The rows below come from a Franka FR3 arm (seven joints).
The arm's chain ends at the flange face. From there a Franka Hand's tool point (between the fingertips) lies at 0.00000 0.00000 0.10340 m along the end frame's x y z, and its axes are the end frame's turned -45 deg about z.
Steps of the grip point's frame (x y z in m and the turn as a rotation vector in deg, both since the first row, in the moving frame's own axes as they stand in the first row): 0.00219 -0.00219 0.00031 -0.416 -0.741 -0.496; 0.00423 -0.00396 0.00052 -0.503 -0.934 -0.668; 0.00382 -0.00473 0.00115 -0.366 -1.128 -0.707; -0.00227 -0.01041 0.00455 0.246 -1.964 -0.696; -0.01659 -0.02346 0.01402 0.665 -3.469 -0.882
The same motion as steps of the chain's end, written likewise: 0.00041 -0.00458 0.00032 -0.818 -0.230 -0.496; 0.00073 -0.00763 0.00054 -1.016 -0.305 -0.668; 0.00032 -0.00796 0.00117 -1.056 -0.539 -0.707; -0.00616 -0.00796 0.00461 -1.215 -1.563 -0.696; -0.02308 -0.00847 0.01422 -1.983 -2.923 -0.882
